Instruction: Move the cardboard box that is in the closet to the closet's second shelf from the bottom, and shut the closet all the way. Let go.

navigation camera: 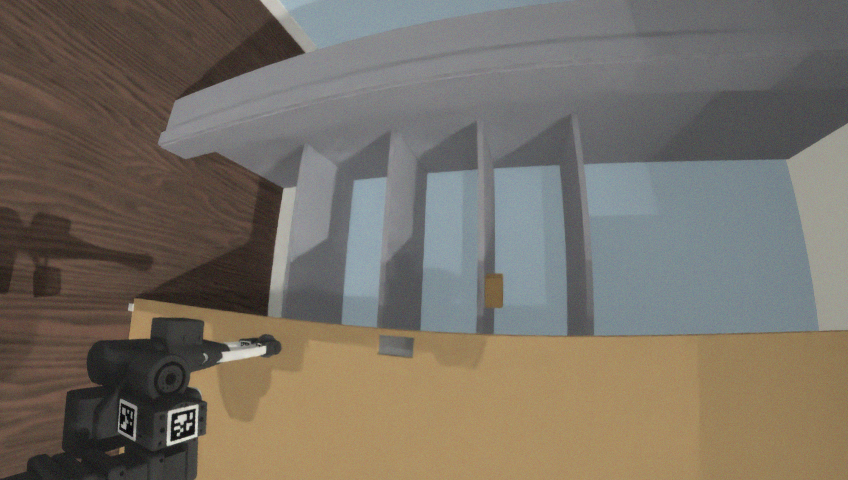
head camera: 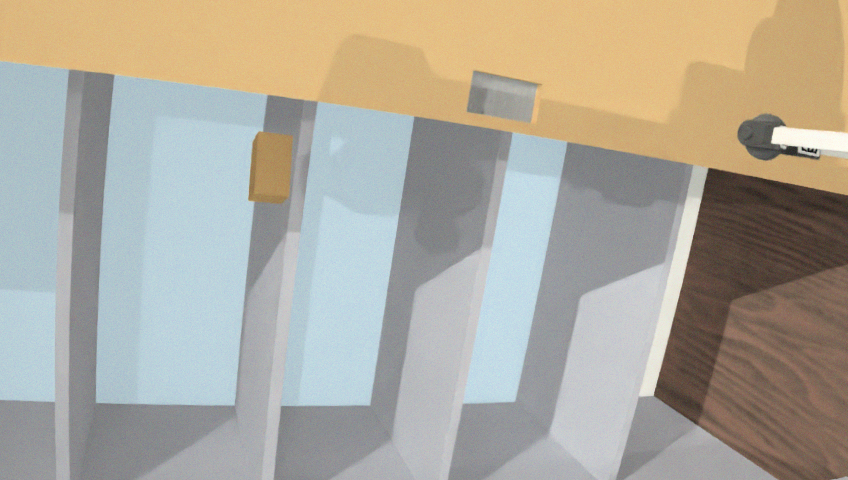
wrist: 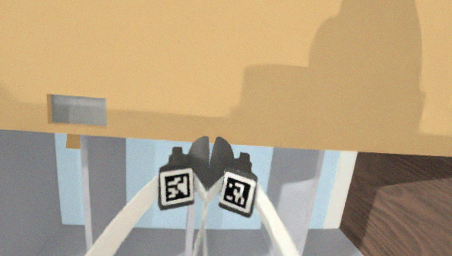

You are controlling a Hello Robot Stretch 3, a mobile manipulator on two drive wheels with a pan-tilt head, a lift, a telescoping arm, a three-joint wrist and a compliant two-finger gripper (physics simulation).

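Frame: origin at the robot's base, x ahead, y left, z up, level; centimetres.
Where they show: gripper, between the fingertips: (navigation camera: 272, 345) (head camera: 751, 135) (wrist: 211, 155).
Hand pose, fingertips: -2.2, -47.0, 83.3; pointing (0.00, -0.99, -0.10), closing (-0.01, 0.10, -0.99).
Note:
After its pixels a point has its place, as x, y, z.
The cardboard box (head camera: 273, 168) {11.7, -97.3, 116.8} (navigation camera: 493, 290) {11.9, -97.2, 116.8} (wrist: 73, 142) {13.7, -96.5, 117.3} is small and brown. Floor level lies to the right in the head view, and the box rests on the third shelf board (head camera: 282, 333) {35.2, -94.0, 113.3} (navigation camera: 483, 196) {39.9, -94.1, 114.1} up from the floor, near the door's edge. The second board (head camera: 474, 333) {34.3, -94.0, 82.2} is one lower. The tan closet door (head camera: 178, 47) {-1.5, -62.7, 131.3} (navigation camera: 535, 404) {-10.9, -62.7, 127.9} (wrist: 150, 50) {-10.6, -62.7, 91.0} stands partly open, with a grey recessed handle (head camera: 502, 96) {-1.9, -63.9, 100.3} (navigation camera: 396, 346) {-2.0, -63.9, 100.4} (wrist: 79, 110) {-1.7, -63.9, 100.6}. My gripper (head camera: 762, 136) {-2.2, -47.0, 83.3} (navigation camera: 271, 346) {-2.2, -47.0, 83.3} (wrist: 211, 155) {-2.2, -47.0, 83.3} is shut and empty, in front of the door near its edge, lower than the handle.
The grey closet frame (navigation camera: 416, 74) {59.4, -59.7, 103.0} stands across the opening from the door's edge. The lowest board (head camera: 612, 333) {37.5, -103.8, 45.7} lies just above a white baseboard (head camera: 672, 309) {41.3, -133.4, 1.2}. Dark wood floor (head camera: 773, 267) {21.5, -105.4, 0.0} (navigation camera: 89, 148) {46.8, -38.5, 0.0} (wrist: 400, 200) {32.5, -102.2, 0.0} lies beside the closet.

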